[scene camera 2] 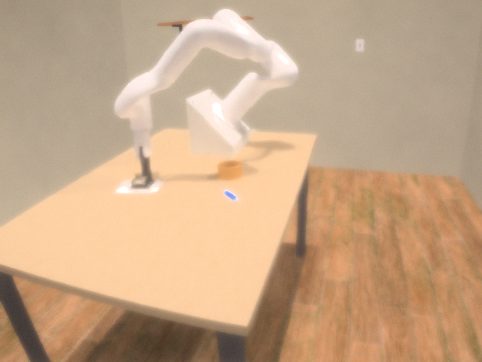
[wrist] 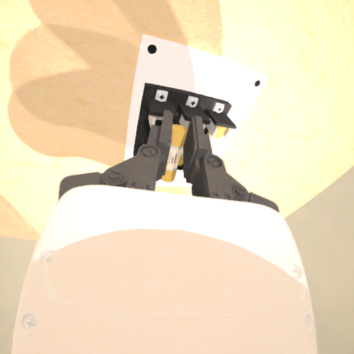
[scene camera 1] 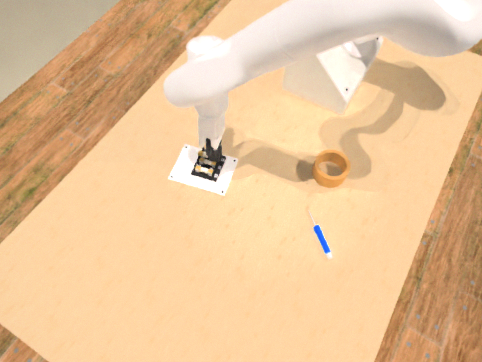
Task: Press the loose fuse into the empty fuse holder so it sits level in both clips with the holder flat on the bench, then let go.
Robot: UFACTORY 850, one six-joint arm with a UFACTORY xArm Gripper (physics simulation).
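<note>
The loose fuse [wrist: 173, 152], with gold caps and a pale printed middle, is between the fingers of my gripper [wrist: 178, 128] [scene camera 1: 214, 154] [scene camera 2: 145, 172], which is shut on it. The fuse lies lengthwise between the fingers, over the black fuse holder [wrist: 186, 94] [scene camera 1: 218, 169] [scene camera 2: 142, 185]. In the wrist view, clips show beside the left finger, and a gold fuse end [wrist: 220, 131] shows in the right bay. In scene camera 1, a seated fuse [scene camera 1: 204, 170] lies in the nearest bay. The fingers hide the clips under the held fuse, so its contact and level cannot be told.
The holder stands on a white plate [scene camera 1: 182, 167] [scene camera 2: 123, 189] [wrist: 227, 75] with dark corner holes. An orange ring [scene camera 1: 330, 180] [scene camera 2: 229, 170] and a blue-handled screwdriver [scene camera 1: 322, 240] [scene camera 2: 230, 195] lie to the right on the table [scene camera 1: 150, 260] [scene camera 2: 150, 240]. The white arm base stands behind.
</note>
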